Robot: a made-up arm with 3 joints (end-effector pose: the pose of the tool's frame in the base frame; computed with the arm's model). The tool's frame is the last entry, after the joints.
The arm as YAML. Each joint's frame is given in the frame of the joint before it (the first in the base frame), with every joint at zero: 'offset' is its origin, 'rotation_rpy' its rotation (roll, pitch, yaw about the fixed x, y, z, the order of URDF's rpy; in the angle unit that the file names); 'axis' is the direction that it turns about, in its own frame. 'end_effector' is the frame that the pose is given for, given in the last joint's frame.
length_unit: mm
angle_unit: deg
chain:
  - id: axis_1
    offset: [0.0, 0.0, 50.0]
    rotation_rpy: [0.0, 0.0, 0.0]
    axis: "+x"
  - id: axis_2
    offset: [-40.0, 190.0, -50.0]
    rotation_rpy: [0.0, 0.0, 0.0]
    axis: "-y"
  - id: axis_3
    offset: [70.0, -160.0, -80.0]
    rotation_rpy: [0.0, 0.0, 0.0]
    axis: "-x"
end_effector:
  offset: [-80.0, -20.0, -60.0]
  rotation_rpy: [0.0, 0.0, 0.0]
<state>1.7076 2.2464 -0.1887</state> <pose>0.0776 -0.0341 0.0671 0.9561 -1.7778 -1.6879</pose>
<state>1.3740 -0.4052 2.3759</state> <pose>-0.0582 0.0663 0.0397 -0.9877 -0.1265 0.4031</pose>
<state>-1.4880 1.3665 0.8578</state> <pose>0.0599 -0.0830 0.0717 -1.8973 -1.5929 0.5192</pose>
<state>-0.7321 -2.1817 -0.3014</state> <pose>-0.1516 0.0483 0.0608 -0.2438 1.9059 -1.0830</pose>
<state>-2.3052 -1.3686 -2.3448</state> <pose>-0.0933 -0.0959 0.0195 0.0332 -0.9371 -0.9975</pose>
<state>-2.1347 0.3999 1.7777</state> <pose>-0.0305 -0.0698 0.1233 2.3318 0.5019 -0.0905</pose>
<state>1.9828 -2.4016 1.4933</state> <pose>-0.0762 0.0084 0.0194 0.2269 -0.4019 2.3803</pose>
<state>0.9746 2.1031 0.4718</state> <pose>0.0722 -0.0122 0.0400 0.3011 -1.5875 -1.4014</pose>
